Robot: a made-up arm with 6 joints. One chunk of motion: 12 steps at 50 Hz.
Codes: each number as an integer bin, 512 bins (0 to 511) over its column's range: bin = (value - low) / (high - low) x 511, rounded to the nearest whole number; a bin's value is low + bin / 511 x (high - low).
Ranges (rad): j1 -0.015..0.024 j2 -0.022..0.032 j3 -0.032..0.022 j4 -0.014..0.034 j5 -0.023..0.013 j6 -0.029..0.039
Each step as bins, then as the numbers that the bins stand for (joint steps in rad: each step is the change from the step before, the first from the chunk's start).
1 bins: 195 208 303 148 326 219
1 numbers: -0.00012 -0.00002 0.00002 -0.00010 -0.00003 0.00014
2 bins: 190 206 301 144 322 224
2 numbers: -0.00050 -0.00023 -0.00019 -0.00047 -0.00032 0.00081
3 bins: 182 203 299 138 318 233
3 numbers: -0.00111 -0.00055 -0.00040 -0.00104 -0.00060 0.00201
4 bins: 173 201 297 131 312 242
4 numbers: -0.00180 -0.00076 -0.00061 -0.00169 -0.00102 0.00320
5 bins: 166 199 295 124 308 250
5 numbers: -0.00233 -0.00097 -0.00083 -0.00235 -0.00130 0.00427
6 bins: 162 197 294 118 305 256
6 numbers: -0.00264 -0.00118 -0.00093 -0.00292 -0.00151 0.00507
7 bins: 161 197 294 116 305 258
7 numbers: -0.00271 -0.00118 -0.00093 -0.00310 -0.00151 0.00533
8 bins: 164 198 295 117 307 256
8 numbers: -0.00248 -0.00108 -0.00083 -0.00301 -0.00137 0.00507
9 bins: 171 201 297 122 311 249
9 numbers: -0.00195 -0.00076 -0.00061 -0.00254 -0.00109 0.00414
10 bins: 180 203 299 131 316 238
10 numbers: -0.00126 -0.00055 -0.00040 -0.00169 -0.00074 0.00267
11 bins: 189 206 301 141 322 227
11 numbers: -0.00058 -0.00023 -0.00019 -0.00076 -0.00032 0.00121
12 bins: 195 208 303 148 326 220
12 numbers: -0.00012 -0.00002 0.00002 -0.00010 -0.00003 0.00028
